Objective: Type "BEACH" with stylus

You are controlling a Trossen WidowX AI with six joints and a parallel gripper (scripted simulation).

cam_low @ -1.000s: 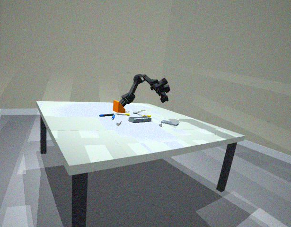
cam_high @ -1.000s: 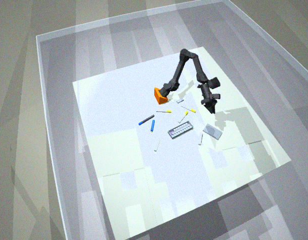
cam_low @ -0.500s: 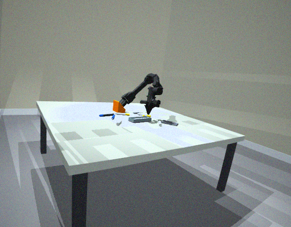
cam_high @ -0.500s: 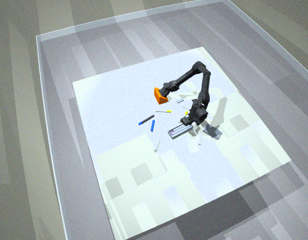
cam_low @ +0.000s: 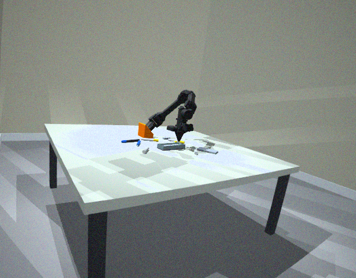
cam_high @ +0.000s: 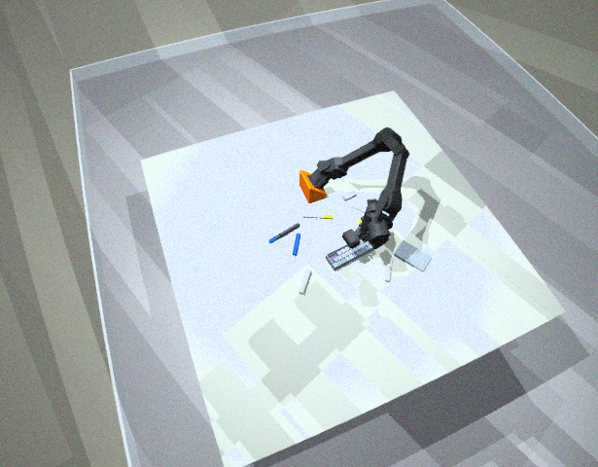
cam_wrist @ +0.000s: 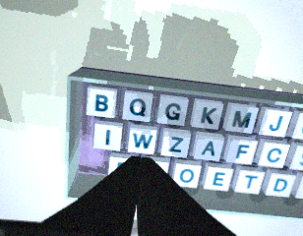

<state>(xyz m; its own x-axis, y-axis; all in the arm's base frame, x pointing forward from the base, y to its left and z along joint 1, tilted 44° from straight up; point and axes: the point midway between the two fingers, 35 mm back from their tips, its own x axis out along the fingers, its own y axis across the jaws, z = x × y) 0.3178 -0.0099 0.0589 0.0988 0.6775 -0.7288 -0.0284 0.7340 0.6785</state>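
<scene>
My gripper tip is now 24 cm to the left of the blue stylus, 10 cm past it and 3 cm above it. The rest, counted from my gripper tip: grey flat pad (15 cm to the left, 12 cm ahead, 4 cm below).
</scene>
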